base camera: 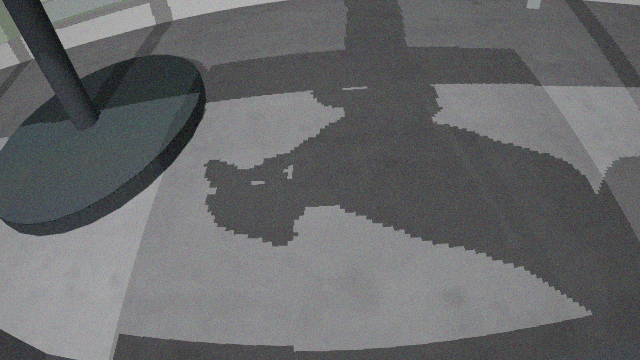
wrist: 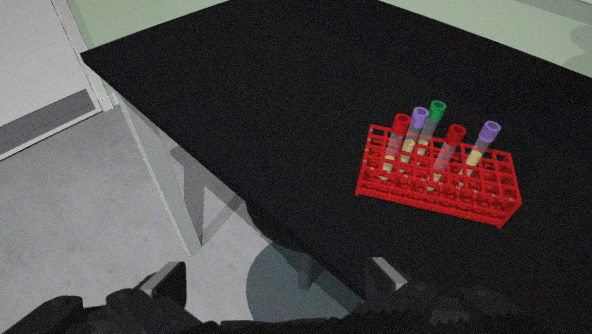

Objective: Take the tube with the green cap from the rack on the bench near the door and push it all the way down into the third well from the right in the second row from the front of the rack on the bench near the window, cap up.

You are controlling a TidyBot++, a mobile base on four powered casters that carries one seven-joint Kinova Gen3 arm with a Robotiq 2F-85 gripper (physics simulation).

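Places are measured from the arm's base along level axes (x ahead, y down, z left), in metres.
Pixels of known places: gripper, between the fingertips: (wrist: 276, 280).
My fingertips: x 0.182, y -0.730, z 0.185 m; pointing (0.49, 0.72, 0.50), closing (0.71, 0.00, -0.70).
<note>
Behind a point stands the place of what it marks.
A tube with a green cap (wrist: 437, 110) @(x 0.503, y -0.634, z 0.226 m) stands upright in the back part of a red rack (wrist: 428, 206) @(x 0.452, y -0.530, z 0.175 m) on a black bench (wrist: 225, 100) @(x 0.421, y -0.517, z 0.566 m), in the right half of the wrist view. Beside it in the rack stand a purple-capped tube (wrist: 419, 117) @(x 0.474, y -0.634, z 0.236 m) and a red-capped tube (wrist: 400, 124) @(x 0.445, y -0.634, z 0.245 m) to its left, and another red-capped tube (wrist: 455, 135) @(x 0.474, y -0.634, z 0.188 m) and purple-capped tube (wrist: 489, 131) @(x 0.512, y -0.634, z 0.161 m) to its right. My gripper (wrist: 276, 280) @(x 0.182, y -0.729, z 0.185 m) is open, with nothing between its fingers, at the bottom of the wrist view, apart from the rack and nearer the camera. The rack near the window does not show.
A white door (wrist: 40, 60) @(x 0.348, y -0.036, z 2.120 m) stands beyond the bench's far left corner. A pale bench leg (wrist: 160, 180) @(x 0.344, y -0.094, z 0.884 m) stands below the left edge. A round dark disc (base camera: 100, 150) @(x 0.483, y 0.367, z 0.375 m) with a post (base camera: 55, 65) @(x 0.550, y 0.236, z 0.435 m) stands on the floor at the left of the base view; a round base also shows under the bench edge.
</note>
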